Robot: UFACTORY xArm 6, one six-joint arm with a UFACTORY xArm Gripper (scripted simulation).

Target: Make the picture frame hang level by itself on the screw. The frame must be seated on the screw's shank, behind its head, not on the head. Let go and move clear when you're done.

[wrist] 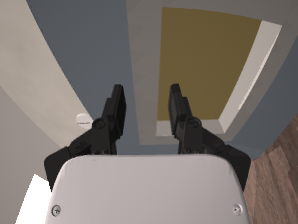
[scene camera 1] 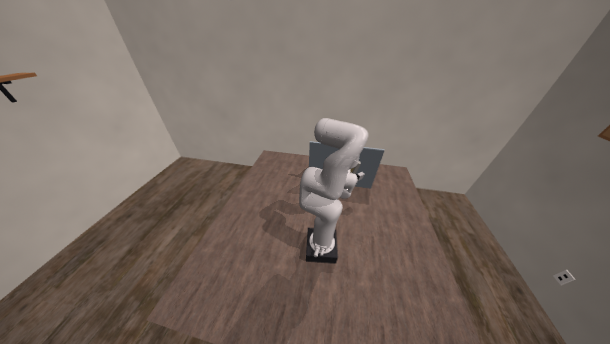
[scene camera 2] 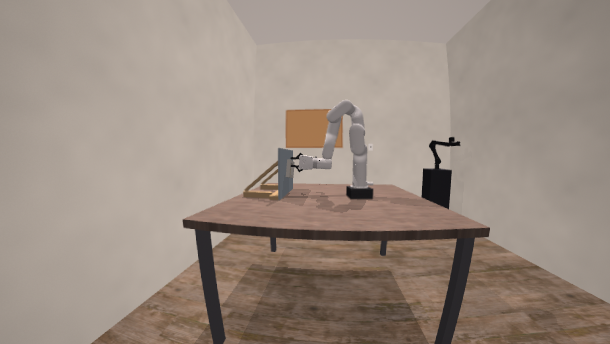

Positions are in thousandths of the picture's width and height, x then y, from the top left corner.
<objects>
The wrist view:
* my gripper: 492,426
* picture frame: 753,288
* grey-blue wall panel: 314,230
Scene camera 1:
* grey-blue wall panel: 607,461
</objects>
